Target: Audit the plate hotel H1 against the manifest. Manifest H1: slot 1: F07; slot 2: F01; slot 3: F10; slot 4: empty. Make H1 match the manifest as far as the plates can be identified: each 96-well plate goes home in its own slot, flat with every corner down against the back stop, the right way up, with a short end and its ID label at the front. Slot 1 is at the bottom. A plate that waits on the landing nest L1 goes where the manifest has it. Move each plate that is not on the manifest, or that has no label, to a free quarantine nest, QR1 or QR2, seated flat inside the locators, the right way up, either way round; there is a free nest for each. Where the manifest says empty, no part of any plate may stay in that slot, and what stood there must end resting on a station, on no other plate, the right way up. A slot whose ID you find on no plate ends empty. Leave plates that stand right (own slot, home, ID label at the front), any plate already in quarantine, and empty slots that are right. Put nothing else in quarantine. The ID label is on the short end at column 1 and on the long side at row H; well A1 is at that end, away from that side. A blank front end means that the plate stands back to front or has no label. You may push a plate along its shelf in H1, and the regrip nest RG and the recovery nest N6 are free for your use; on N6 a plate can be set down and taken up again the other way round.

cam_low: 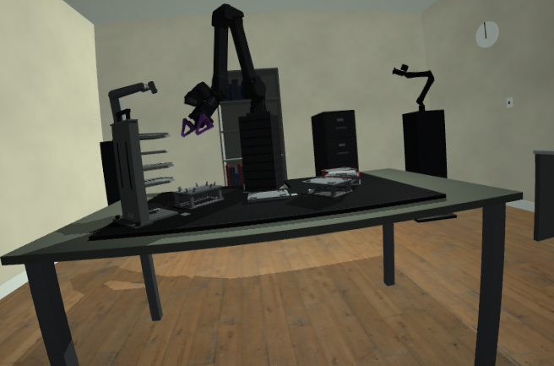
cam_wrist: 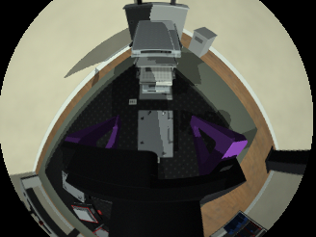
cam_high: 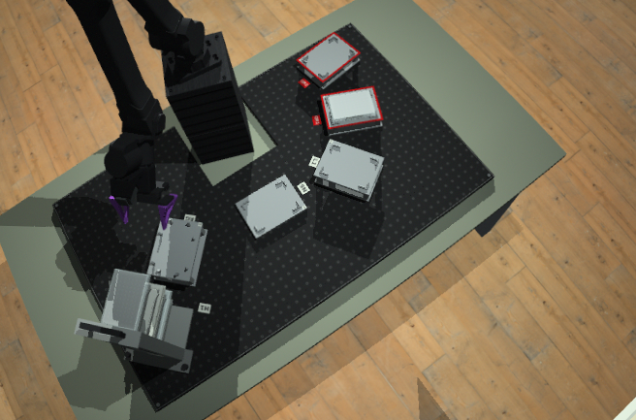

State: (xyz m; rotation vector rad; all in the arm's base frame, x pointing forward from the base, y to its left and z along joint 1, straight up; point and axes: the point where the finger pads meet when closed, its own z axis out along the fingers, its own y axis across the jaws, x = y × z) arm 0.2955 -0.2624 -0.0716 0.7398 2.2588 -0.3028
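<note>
The grey 96-well plate lies 14 cm ahead of my hand and 11 cm to the right of it. Also, from my hand: plate hotel H1: 21 cm ahead, 15 cm to the right, 12 cm below; then recovery nest N6: 29 cm to the left, 28 cm below, 1 cm behind; then regrip nest RG: 23 cm below, 1 cm behind.
</note>
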